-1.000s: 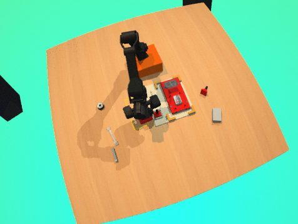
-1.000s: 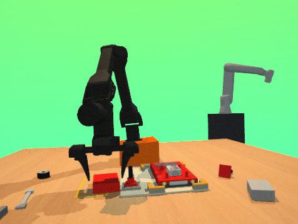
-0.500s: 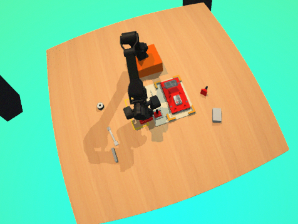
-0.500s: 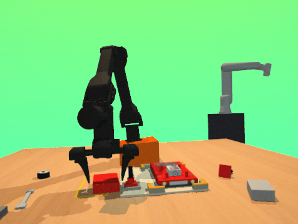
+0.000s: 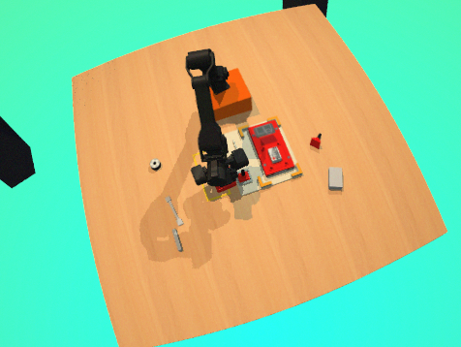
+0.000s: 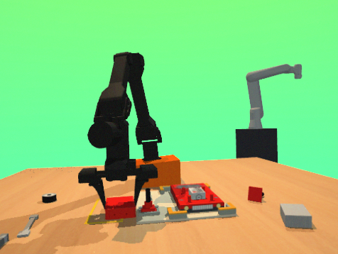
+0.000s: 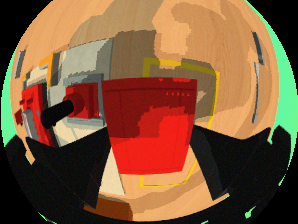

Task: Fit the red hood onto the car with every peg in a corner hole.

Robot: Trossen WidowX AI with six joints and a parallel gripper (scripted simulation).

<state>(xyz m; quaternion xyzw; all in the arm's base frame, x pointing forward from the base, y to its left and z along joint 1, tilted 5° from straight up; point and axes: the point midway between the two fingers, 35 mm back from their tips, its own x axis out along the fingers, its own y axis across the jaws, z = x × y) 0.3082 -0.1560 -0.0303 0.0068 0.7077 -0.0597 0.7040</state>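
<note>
Right now the grey engine block is 200 mm to the left of my gripper tip, 30 mm ahead of it and 10 mm above it. The rest, counted from my gripper tip: black wheel: 190 mm to the right, 170 mm behind; then red hood: right at my gripper tip.
</note>
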